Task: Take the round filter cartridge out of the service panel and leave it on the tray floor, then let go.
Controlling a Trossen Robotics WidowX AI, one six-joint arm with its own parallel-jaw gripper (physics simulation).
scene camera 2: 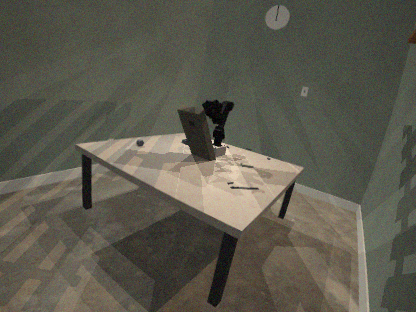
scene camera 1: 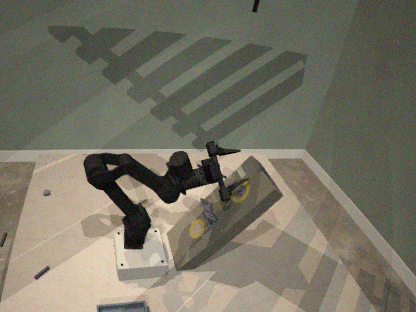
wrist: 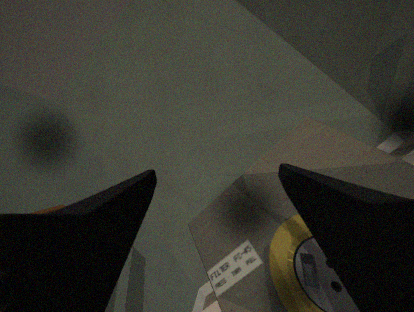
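Observation:
The service panel (scene camera 1: pixel 181 246) (scene camera 2: pixel 197 135) (wrist: pixel 210 235) is a grey-brown slab, tilted on the table. The round filter cartridge (scene camera 1: pixel 242 193) (wrist: pixel 321 294) has a grey face and sits inside a yellow ring in the panel, beside a label reading FILTER. My gripper (scene camera 1: pixel 243 166) (scene camera 2: pixel 218 105) (wrist: pixel 216 172) is wide open and empty. One finger overlaps part of the cartridge in the wrist view; the other stands away from the panel. Whether a finger touches the panel cannot be told. Part of the grey tray (scene camera 1: pixel 122 304) shows at the bottom edge of scene camera 1.
A second yellow ring (scene camera 1: pixel 197 228) and a grey lever-like part (scene camera 1: pixel 209 212) are on the panel. The arm's white base (scene camera 1: pixel 142 270) stands left of the panel. A small grey knob (scene camera 1: pixel 46 192) and a dark rod (scene camera 1: pixel 42 272) lie on the table (scene camera 2: pixel 165 175). A wall stands behind.

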